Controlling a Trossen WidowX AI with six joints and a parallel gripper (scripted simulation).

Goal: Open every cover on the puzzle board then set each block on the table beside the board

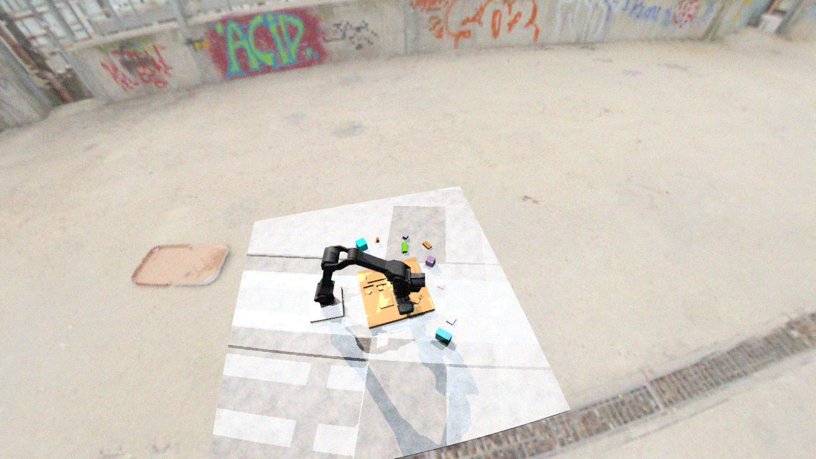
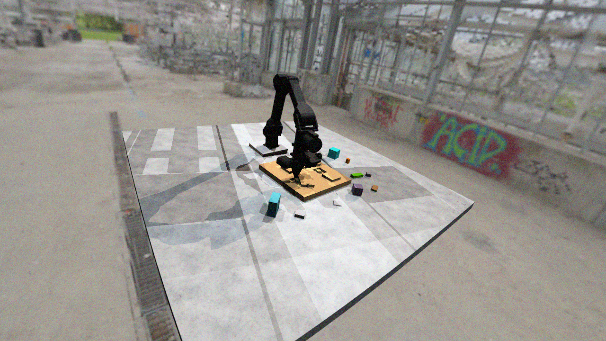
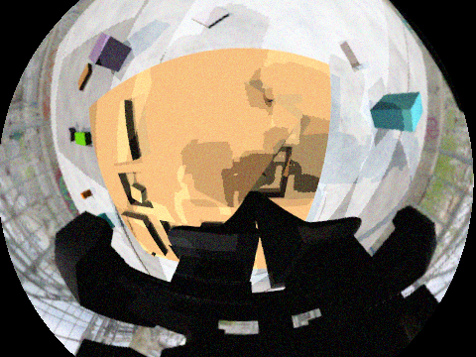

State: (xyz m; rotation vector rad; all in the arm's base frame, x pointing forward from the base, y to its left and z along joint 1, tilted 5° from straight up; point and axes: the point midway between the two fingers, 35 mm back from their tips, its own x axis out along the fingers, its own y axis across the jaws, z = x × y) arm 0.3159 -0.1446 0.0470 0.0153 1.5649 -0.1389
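Now: the tan puzzle board 9 cm to the left of my gripper tip and 1 cm behind it. Round my gripper tip: grey piece: 17 cm ahead, 15 cm to the right, 2 cm below; teal block: 21 cm to the right, 10 cm ahead, 1 cm above; purple cube: 21 cm ahead, 16 cm to the left.
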